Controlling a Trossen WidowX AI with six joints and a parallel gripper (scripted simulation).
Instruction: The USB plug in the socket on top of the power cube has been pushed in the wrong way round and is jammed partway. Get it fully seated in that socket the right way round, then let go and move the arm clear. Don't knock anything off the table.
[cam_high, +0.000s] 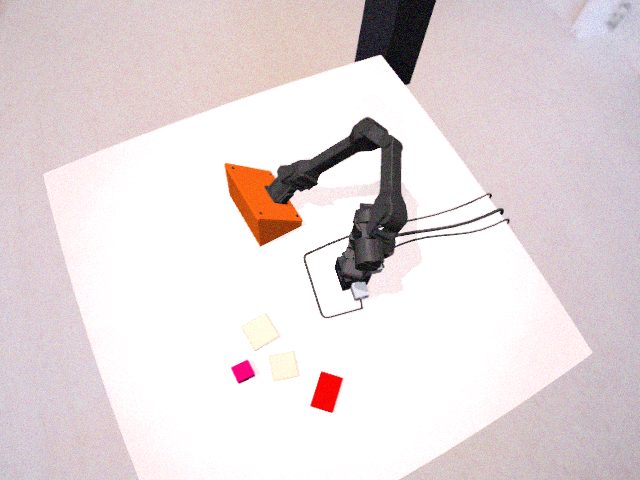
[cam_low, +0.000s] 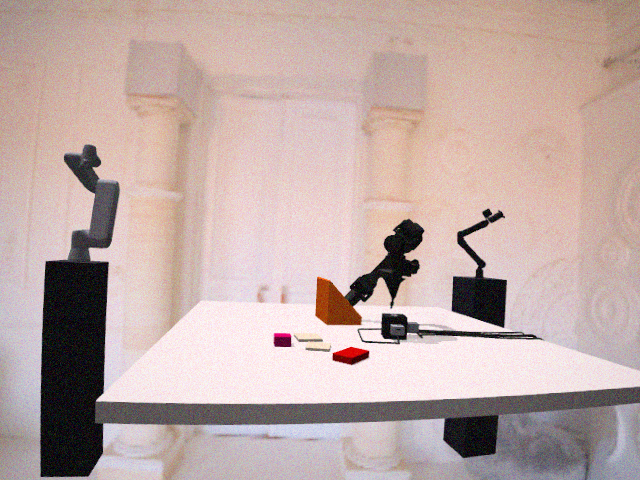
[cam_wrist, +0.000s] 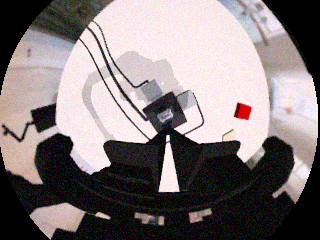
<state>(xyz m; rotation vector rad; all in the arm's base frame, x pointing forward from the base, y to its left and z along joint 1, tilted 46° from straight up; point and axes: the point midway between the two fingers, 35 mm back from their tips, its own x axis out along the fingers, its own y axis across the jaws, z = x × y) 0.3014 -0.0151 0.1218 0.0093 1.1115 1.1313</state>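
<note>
Right now the USB plug is 20 mm below my gripper tip. Round my gripper tip: red block (250 mm ahead, 230 mm to the right, 120 mm below); then magenta block (390 mm to the right, 120 mm below, 100 mm ahead).
</note>
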